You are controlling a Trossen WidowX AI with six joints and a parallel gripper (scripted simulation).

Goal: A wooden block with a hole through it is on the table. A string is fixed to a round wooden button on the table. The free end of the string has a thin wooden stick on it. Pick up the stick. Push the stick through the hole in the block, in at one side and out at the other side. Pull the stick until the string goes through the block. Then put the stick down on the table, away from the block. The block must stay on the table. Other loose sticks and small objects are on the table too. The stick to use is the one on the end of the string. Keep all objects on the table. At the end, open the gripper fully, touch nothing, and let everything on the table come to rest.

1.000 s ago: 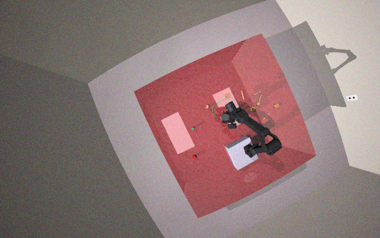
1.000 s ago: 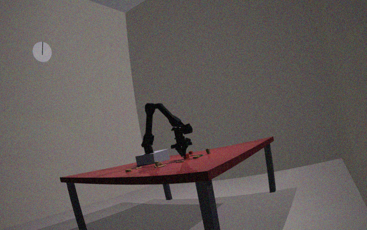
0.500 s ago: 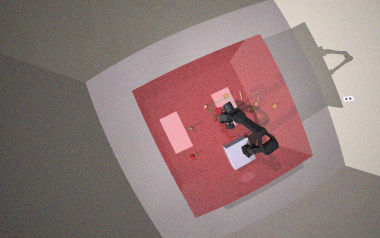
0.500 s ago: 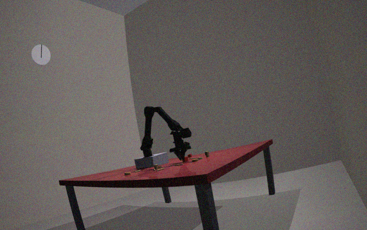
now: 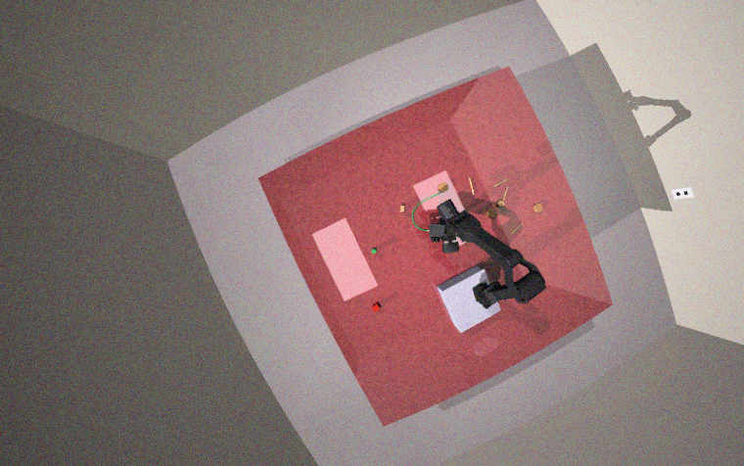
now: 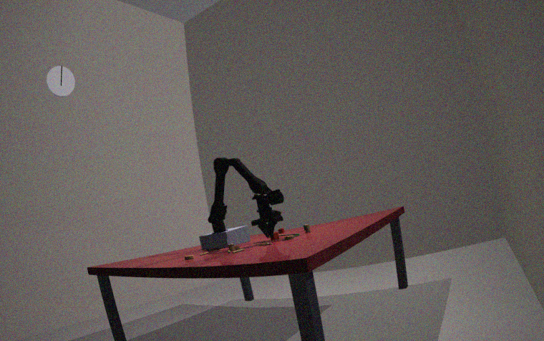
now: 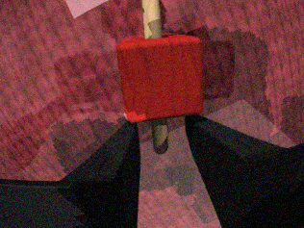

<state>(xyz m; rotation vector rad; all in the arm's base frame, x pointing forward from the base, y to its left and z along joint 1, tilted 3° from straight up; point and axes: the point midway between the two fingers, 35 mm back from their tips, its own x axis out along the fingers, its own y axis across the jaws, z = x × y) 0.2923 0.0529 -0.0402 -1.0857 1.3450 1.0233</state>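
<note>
Right now the thin wooden stick is 4 cm to the left of my gripper tip and 1 cm ahead of it. Round my gripper tip: tan cube: 14 cm to the left, 13 cm ahead, 1 cm above; then small red piece: 37 cm to the left, 22 cm behind; then round wooden button: 17 cm ahead, 7 cm to the right, 1 cm below.
</note>
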